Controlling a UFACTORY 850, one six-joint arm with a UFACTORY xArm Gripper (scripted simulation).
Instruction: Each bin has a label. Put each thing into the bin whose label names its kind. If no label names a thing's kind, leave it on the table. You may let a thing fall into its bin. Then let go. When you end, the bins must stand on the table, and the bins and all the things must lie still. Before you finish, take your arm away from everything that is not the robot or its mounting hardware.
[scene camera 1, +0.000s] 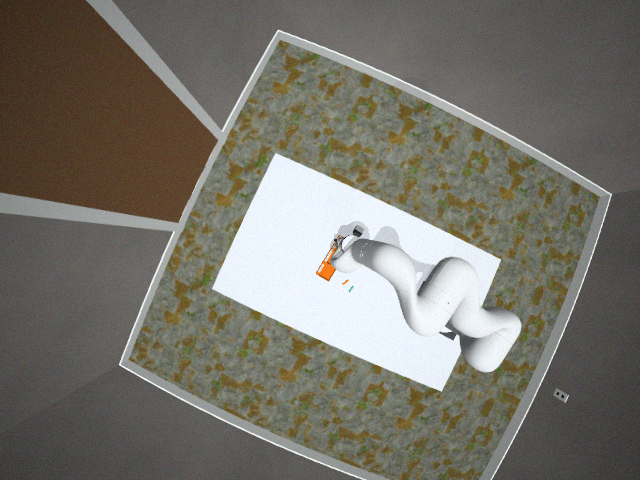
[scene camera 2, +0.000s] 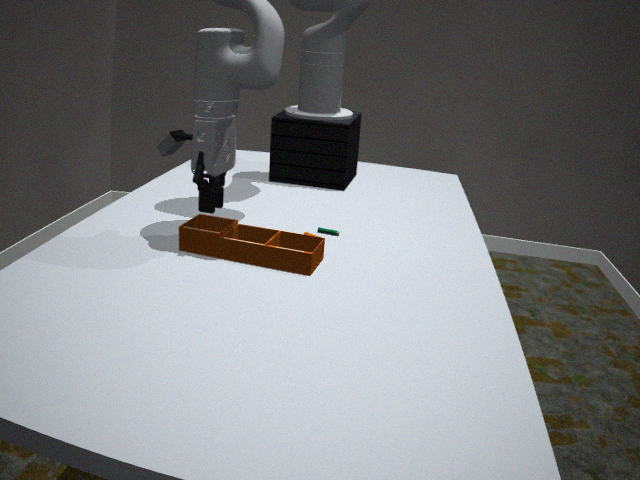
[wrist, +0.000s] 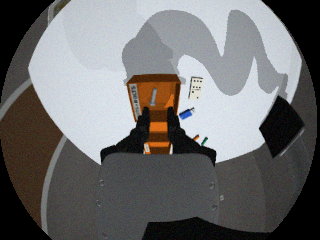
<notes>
In view: the gripper (scene camera 2: 210, 209) and a three joined orange bins (scene camera 2: 291, 252).
The three joined orange bins is seen too in the wrist view (wrist: 168, 86). The gripper shows as well in the wrist view (wrist: 158, 114).
</notes>
